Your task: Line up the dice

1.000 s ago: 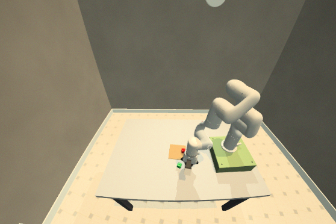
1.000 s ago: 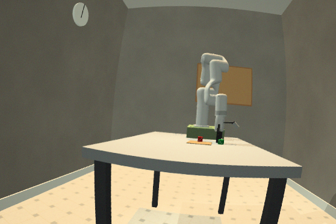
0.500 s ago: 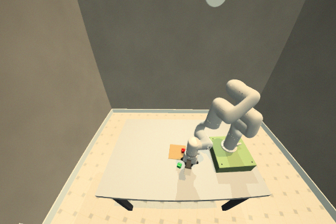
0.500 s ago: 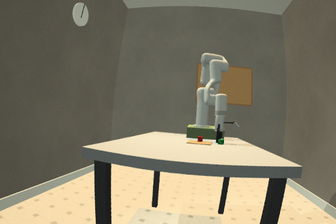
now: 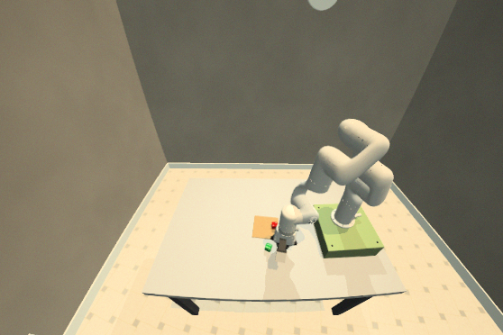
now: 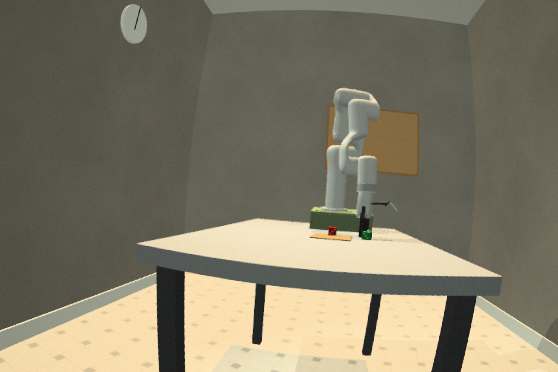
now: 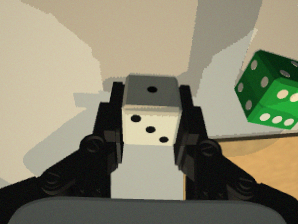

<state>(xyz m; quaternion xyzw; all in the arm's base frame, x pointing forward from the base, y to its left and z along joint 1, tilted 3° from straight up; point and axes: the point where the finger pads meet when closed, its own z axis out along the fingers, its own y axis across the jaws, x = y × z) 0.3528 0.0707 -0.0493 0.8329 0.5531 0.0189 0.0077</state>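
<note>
My hand is 6 cm short of the mat, 13 cm to the left of it and 2 cm above it. From my hand the other things lie so: red die: 1 cm ahead, 12 cm to the right; green die: 7 cm ahead, 1 cm below; white die: 1 cm below.
</note>
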